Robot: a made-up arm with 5 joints. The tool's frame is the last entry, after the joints.
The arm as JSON. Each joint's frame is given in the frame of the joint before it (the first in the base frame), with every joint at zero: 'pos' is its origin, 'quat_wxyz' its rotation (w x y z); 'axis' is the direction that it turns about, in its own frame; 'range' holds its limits. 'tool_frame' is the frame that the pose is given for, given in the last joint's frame.
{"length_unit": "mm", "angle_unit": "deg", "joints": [
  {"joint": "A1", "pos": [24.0, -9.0, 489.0], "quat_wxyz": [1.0, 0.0, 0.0, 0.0], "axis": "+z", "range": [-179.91, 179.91]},
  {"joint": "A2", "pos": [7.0, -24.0, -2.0], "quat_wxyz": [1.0, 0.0, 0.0, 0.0], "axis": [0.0, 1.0, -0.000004], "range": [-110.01, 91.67]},
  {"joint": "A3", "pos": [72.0, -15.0, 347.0], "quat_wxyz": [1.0, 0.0, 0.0, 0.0], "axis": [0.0, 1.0, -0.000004], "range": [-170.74, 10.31]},
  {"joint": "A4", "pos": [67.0, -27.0, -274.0], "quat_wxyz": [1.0, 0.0, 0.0, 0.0], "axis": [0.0, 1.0, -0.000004], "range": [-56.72, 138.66]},
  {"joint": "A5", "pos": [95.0, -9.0, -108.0], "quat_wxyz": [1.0, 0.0, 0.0, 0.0], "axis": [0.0, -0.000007, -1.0], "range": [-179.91, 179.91]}
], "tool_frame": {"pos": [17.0, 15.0, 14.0], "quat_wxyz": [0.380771, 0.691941, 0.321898, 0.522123]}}
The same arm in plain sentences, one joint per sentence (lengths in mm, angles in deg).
The arm has five revolute joints in a row. What follows holds with every joint at zero, and every direction is one of the base frame's. Joint 1 sits 24.0 mm along +x and 9.0 mm along -y and 489.0 mm along +z from the base frame's origin and rotates about +z, from -179.91 to 179.91 deg. Joint 2 sits 7.0 mm along +x and 24.0 mm along -y and 2.0 mm along -z from joint 1 and rotates about +y, from -110.01 to 91.67 deg. Joint 3 sits 72.0 mm along +x and 15.0 mm along -y and 347.0 mm along +z from joint 2 and rotates about +y, from -170.74 to 10.31 deg. Joint 4 sits 67.0 mm along +x and 27.0 mm along -y and 274.0 mm along -z from joint 3 and rotates about +y, from -56.72 to 138.66 deg. Joint 5 sits 95.0 mm along +x and 9.0 mm along -y and 108.0 mm along -z from joint 4 and rotates about -z, from -179.91 to 179.91 deg. The tool frame, which is the frame that the pose is given for, sits 17.0 mm along +x and 15.0 mm along +y and 14.0 mm along +z from joint 5; its axes are the base frame's turned by roll 100.81, pitch -28.52 and yaw 73.64 deg (as in URDF: about the fixed x, then y, then z).
